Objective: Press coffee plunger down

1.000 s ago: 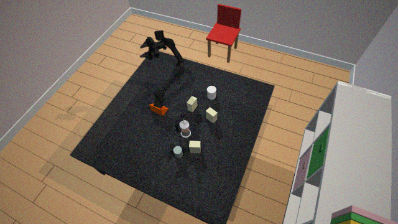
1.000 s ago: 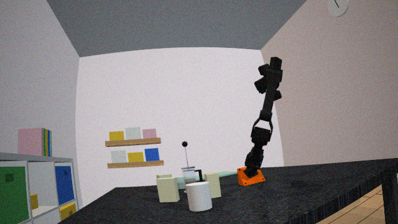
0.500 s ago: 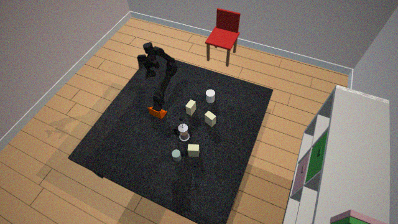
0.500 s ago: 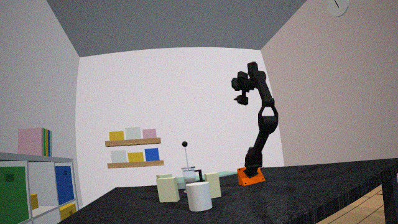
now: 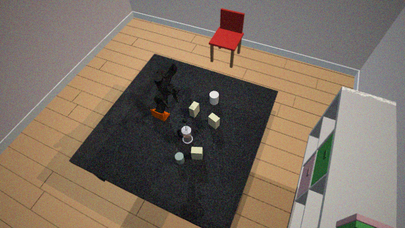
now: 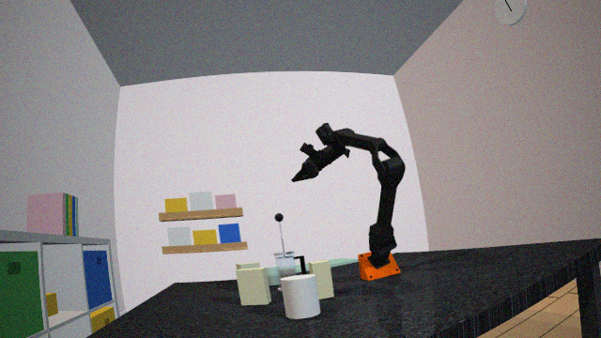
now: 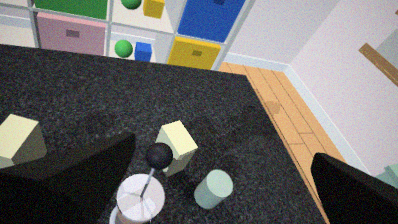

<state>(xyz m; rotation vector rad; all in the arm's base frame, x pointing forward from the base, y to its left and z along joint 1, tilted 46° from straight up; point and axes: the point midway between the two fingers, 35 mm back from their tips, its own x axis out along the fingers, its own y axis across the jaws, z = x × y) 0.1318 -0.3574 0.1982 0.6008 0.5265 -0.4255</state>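
My gripper tip is 27 cm above the coffee press, 5 cm short of it and 2 cm to the left of it. Round my gripper tip: pale green cylinder: 37 cm below, 20 cm to the right, 8 cm ahead; white cylinder: 40 cm to the left, 36 cm below, 17 cm ahead.
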